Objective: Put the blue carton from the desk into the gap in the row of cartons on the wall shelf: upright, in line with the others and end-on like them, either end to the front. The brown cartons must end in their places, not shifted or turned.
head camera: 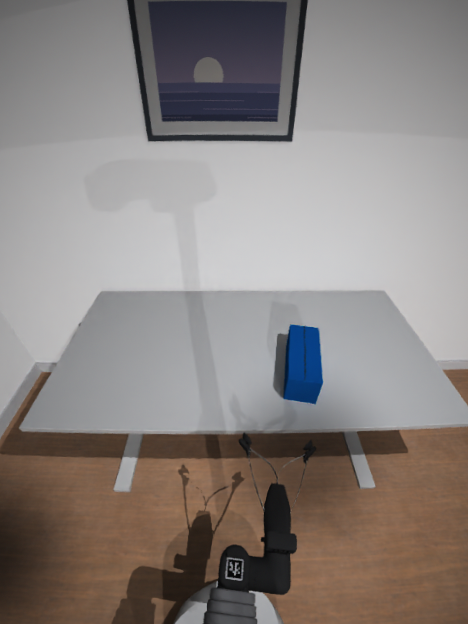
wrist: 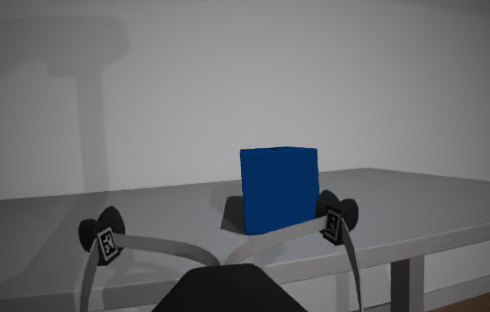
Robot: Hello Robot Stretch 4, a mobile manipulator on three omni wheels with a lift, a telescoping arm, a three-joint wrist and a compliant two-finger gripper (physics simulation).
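Note:
The blue carton stands on the grey desk, right of the desk's middle, with one narrow end toward me and its length running back toward the wall. My gripper is open and empty, its fingers spread wide. In the head camera view it is at the desk's front edge, in front of the carton and a little to its left. In the wrist view the carton stands beyond the fingers, right of the middle between them, and the right fingertip overlaps its lower right edge. The wall shelf and the brown cartons do not show.
A white wall rises behind the desk, with a framed picture high on it. The desk's legs stand on the wooden floor. Shadows of the robot fall on the wall, desk and floor.

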